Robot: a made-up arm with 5 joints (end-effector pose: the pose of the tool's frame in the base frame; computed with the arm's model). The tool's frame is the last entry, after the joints. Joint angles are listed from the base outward.
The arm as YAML. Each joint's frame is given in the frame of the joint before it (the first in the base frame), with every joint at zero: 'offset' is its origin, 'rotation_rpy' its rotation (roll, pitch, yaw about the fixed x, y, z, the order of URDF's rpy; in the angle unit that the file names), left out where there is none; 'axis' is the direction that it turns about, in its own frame. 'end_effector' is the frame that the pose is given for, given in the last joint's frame.
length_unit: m
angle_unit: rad
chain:
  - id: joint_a
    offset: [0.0, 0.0, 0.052]
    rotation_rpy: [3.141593, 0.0, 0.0]
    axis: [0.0, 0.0, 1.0]
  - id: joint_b
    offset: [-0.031, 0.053, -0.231]
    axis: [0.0, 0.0, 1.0]
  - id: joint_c
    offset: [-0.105, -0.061, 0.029]
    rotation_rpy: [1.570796, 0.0, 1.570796]
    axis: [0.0, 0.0, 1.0]
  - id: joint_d
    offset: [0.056, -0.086, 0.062]
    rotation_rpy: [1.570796, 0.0, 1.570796]
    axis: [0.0, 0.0, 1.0]
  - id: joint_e
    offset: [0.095, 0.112, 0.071]
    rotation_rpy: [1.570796, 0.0, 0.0]
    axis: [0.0, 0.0, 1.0]
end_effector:
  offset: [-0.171, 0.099, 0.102]
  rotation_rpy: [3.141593, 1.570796, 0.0]
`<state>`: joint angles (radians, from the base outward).
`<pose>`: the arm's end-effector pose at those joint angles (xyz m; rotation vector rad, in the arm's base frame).
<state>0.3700 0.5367 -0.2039 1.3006 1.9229</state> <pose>0.0762 0.0356 0.3180 -2.2981 -0.1457 -1.6741</pose>
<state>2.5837 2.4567 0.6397 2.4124 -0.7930</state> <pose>0.2473 -0.0446 0.1656 2.0738 -1.7579 0.6078</pose>
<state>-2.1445 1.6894 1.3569 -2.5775 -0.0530</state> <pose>0.0531 -0.0118 0.0289 0.0104 2.3533 1.8466</pose>
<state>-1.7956 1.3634 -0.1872 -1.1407 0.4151</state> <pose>0.1333 -0.0531 0.3988 -0.7778 1.0196 0.5035</pose>
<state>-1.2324 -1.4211 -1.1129 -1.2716 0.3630</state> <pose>-0.0496 -0.0966 0.4433 -1.7237 -1.0124 1.3570</pose>
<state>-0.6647 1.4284 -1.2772 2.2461 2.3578</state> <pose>0.2327 0.0797 0.2465 1.8254 1.5109 1.0529</pose>
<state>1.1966 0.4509 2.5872 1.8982 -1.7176</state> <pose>0.1398 -0.1665 -0.0350 0.5155 2.1039 -0.0051</pose>
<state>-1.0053 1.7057 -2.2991 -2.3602 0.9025</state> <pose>0.1078 0.0208 0.2837 0.3178 -2.2073 1.5378</pose>
